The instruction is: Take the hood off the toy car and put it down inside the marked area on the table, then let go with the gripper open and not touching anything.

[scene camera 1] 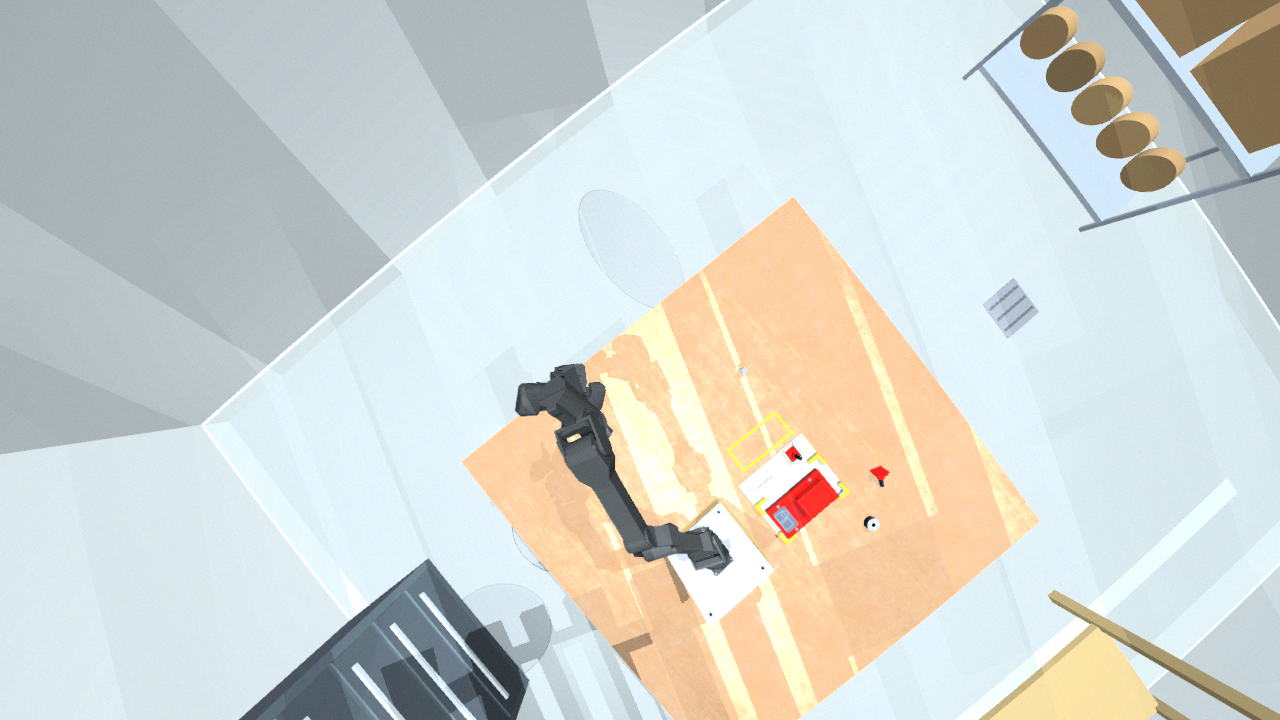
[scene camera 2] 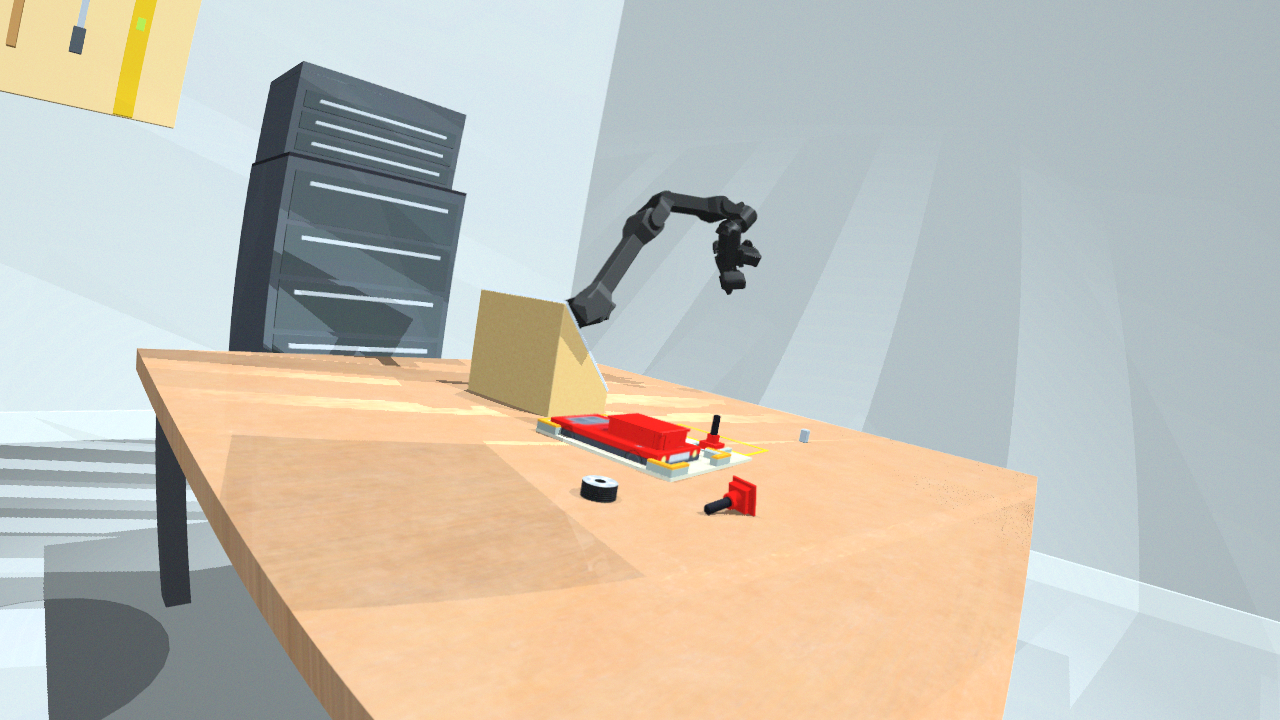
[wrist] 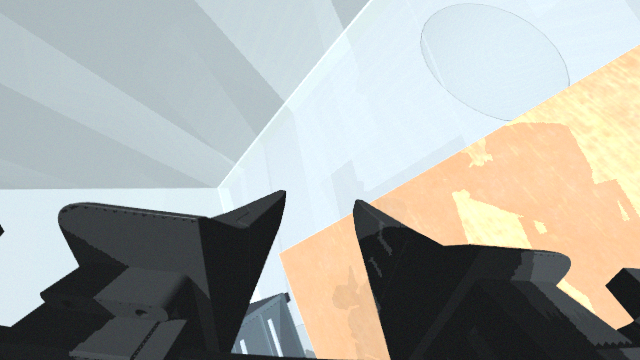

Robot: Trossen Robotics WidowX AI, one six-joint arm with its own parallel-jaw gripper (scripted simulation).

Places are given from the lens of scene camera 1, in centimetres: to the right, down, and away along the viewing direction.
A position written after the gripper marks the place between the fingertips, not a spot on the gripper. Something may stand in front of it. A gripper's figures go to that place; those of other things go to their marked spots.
gripper [scene camera 1: 546, 383]: -21, 5, 80
red hood [scene camera 1: 817, 495]: 52, 40, 104
baseplate [scene camera 1: 779, 474]: 42, 35, 108
